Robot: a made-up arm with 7 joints. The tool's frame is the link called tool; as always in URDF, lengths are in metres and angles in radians. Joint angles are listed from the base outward.
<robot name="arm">
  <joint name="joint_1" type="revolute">
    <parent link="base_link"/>
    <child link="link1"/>
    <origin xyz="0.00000 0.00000 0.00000" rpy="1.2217 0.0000 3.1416"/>
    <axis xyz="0 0 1"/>
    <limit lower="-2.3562" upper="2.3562"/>
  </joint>
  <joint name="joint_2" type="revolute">
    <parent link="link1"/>
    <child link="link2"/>
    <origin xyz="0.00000 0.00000 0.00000" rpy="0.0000 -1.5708 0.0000"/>
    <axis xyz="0 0 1"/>
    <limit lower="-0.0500" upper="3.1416"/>
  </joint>
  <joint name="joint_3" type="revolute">
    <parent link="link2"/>
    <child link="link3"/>
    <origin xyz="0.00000 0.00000 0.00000" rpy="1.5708 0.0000 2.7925"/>
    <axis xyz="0 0 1"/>
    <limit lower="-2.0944" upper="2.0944"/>
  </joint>
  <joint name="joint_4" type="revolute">
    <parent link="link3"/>
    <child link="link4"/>
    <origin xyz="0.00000 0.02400 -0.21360" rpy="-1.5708 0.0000 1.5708"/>
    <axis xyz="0 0 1"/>
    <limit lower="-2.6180" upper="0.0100"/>
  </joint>
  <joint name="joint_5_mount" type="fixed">
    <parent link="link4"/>
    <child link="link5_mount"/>
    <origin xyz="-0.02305 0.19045 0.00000" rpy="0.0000 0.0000 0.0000"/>
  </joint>
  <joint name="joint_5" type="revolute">
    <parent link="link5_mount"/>
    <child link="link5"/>
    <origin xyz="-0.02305 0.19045 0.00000" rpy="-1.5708 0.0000 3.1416"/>
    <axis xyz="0 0 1"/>
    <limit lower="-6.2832" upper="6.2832"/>
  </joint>
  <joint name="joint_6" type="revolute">
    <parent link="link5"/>
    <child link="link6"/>
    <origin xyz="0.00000 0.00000 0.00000" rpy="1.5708 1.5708 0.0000"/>
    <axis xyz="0 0 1"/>
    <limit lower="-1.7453" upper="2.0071"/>
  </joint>
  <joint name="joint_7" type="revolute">
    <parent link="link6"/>
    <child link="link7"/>
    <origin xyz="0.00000 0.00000 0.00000" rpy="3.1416 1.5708 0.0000"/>
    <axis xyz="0 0 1"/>
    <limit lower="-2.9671" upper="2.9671"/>
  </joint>
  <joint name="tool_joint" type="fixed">
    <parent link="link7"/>
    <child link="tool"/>
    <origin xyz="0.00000 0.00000 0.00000" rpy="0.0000 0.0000 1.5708"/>
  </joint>
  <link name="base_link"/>
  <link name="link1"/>
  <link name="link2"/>
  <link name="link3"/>
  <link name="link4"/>
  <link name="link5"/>
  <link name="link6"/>
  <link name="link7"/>
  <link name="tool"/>
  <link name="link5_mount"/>
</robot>
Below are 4 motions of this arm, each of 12 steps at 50 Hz.
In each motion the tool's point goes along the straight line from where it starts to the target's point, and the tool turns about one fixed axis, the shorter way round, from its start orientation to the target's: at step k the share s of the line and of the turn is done. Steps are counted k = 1, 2, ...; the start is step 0. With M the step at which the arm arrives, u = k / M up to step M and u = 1 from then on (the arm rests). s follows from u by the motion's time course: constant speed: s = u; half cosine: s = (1 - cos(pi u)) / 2; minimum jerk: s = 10 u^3 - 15 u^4 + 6 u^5.
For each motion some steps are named. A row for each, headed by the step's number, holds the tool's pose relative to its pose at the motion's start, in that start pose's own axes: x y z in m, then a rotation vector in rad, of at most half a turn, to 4 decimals.
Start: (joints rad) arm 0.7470 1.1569 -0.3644 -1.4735 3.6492 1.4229 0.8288
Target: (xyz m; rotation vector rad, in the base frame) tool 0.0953 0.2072 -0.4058 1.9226 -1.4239 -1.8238
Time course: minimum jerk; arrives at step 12
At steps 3, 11, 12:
3: 0.0029 0.0036 -0.0060 0.0057 0.0015 0.0282
11: 0.0274 0.0343 -0.0575 0.0551 0.0148 0.2714
12: 0.0276 0.0345 -0.0578 0.0554 0.0148 0.2727

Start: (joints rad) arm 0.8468 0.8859 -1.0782 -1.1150 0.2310 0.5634 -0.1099
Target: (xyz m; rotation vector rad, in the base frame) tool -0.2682 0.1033 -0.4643 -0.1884 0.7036 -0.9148
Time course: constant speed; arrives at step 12
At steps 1, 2, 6, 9, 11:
1: 0.0017 0.0003 0.0003 -0.0031 -0.0086 -0.0052
2: 0.0034 0.0006 0.0006 -0.0063 -0.0172 -0.0104
6: 0.0102 0.0017 0.0018 -0.0189 -0.0517 -0.0313
9: 0.0153 0.0026 0.0026 -0.0283 -0.0776 -0.0470
11: 0.0187 0.0031 0.0032 -0.0346 -0.0948 -0.0574

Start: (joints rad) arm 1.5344 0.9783 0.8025 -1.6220 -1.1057 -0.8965 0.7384
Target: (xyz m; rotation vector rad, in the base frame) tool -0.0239 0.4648 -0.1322 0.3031 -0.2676 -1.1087
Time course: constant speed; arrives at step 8
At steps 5, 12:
5: -0.0099 -0.0034 0.0047 0.0390 0.0135 0.0759
12: -0.0158 -0.0055 0.0075 0.0624 0.0216 0.1214

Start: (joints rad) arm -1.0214 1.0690 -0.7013 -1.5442 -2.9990 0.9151 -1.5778
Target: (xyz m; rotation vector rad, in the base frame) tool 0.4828 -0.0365 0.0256 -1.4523 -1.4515 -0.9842
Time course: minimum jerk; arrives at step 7
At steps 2, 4, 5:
2: -0.0041 0.0003 0.0021 0.0077 0.0042 0.0047
4: -0.0178 0.0011 0.0093 0.0337 0.0182 0.0204
5: -0.0241 0.0015 0.0126 0.0456 0.0246 0.0276

